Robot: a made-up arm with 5 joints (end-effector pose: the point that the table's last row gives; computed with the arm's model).
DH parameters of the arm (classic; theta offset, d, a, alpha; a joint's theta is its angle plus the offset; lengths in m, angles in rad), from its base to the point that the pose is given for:
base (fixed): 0 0.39 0.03 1.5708
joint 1: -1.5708 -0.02 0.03 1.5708
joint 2: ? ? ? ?
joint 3: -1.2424 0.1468 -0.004 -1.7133
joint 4: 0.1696 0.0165 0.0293 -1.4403
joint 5: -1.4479 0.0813 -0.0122 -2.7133
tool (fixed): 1.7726 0.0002 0 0
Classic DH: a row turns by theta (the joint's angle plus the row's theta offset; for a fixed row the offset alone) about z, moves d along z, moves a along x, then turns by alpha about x.
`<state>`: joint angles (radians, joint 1 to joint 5).
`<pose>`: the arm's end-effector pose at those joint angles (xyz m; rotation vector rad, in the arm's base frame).
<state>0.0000 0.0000 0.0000 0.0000 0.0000</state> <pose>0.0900 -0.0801 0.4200 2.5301 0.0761 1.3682</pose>
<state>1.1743 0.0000 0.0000 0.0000 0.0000</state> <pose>0.0255 -0.0801 0.4569 1.3542 -0.1491 2.5516</pose>
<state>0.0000 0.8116 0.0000 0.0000 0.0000</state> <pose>0.0900 -0.0054 0.4739 1.8391 0.5162 1.0382</pose>
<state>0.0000 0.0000 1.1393 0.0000 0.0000</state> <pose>0.0900 -0.0709 0.4258 -2.0762 0.5987 -1.0601</pose>
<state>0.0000 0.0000 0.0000 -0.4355 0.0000</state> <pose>0.1036 -0.0879 0.3860 2.2645 0.1078 1.9388</pose>
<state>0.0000 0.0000 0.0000 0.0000 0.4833</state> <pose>0.0909 -0.0765 0.4245 2.1565 0.4531 1.1829</pose>
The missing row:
joint 2: -0.9601 0 -0.1221 3.1416
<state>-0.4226 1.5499 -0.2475 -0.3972 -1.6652</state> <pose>0.1323 0.0321 0.4355 2.8078 0.4782 0.9542</pose>
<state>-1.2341 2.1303 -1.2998 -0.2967 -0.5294</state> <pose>0.1037 0.1501 0.3433 0.0540 2.4809 0.0032</pose>
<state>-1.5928 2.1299 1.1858 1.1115 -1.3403</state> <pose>0.0564 0.2029 0.3074 1.6912 -0.2383 -0.7482</pose>
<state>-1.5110 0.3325 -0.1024 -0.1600 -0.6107</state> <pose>0.0767 -0.0682 0.3295 2.9990 0.0410 -0.5672</pose>
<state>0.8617 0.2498 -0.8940 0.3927 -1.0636</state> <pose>0.0222 -0.0445 0.4694 1.5573 -0.7462 2.0562</pose>
